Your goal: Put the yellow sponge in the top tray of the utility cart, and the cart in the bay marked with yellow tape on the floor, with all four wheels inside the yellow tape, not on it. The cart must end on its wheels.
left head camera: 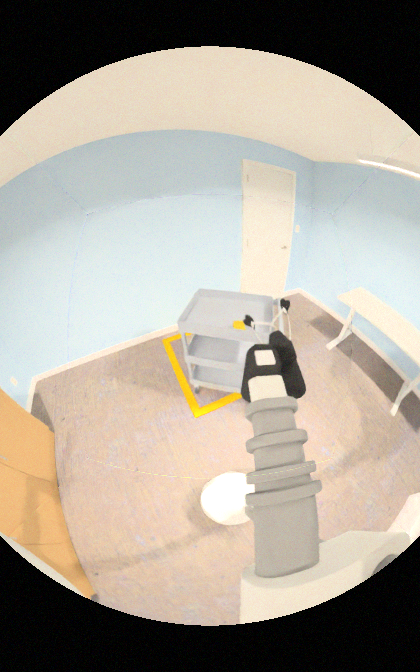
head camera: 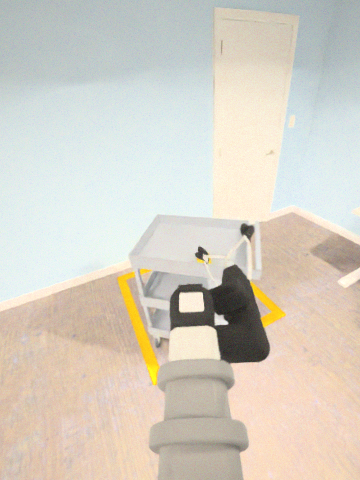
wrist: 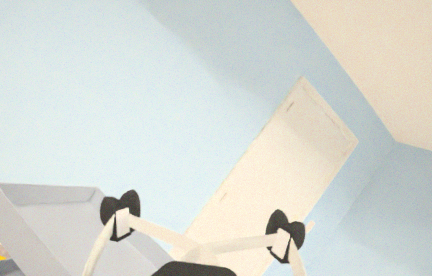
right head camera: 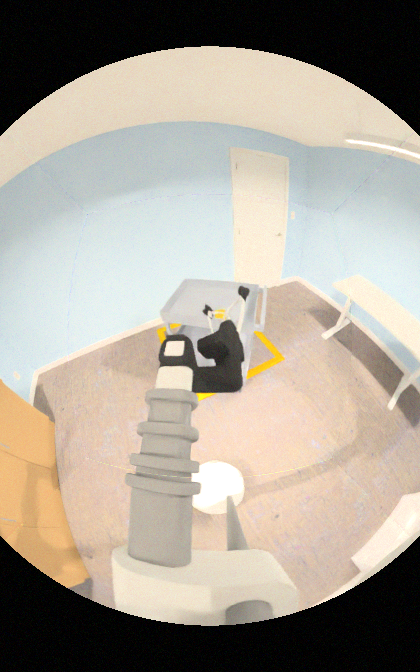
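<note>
The grey utility cart [head camera: 165, 261] [left head camera: 210, 327] [wrist: 22, 235] stands upright beyond my arm, within the yellow tape outline [head camera: 134, 320] [left head camera: 181, 375] [right head camera: 270, 345] as far as it shows. Its near left wheel [head camera: 158, 342] [left head camera: 197, 390] is inside the tape. The other wheels are hidden or unclear. The yellow sponge [head camera: 200, 260] [left head camera: 239, 325] [right head camera: 220, 314] lies in the top tray near its near side, partly hidden by a finger in the head view. My gripper [head camera: 225, 243] [left head camera: 267, 312] [right head camera: 226, 301] [wrist: 203, 217] is open and empty, appearing over the tray's right part.
A blue wall and a white door [head camera: 250, 120] [left head camera: 267, 225] stand behind the cart. A white bench [left head camera: 380, 317] [right head camera: 375, 302] stands at the right. A tan panel [left head camera: 25, 460] [right head camera: 25, 465] is at the near left. A white round object [left head camera: 225, 498] shows low beside my arm.
</note>
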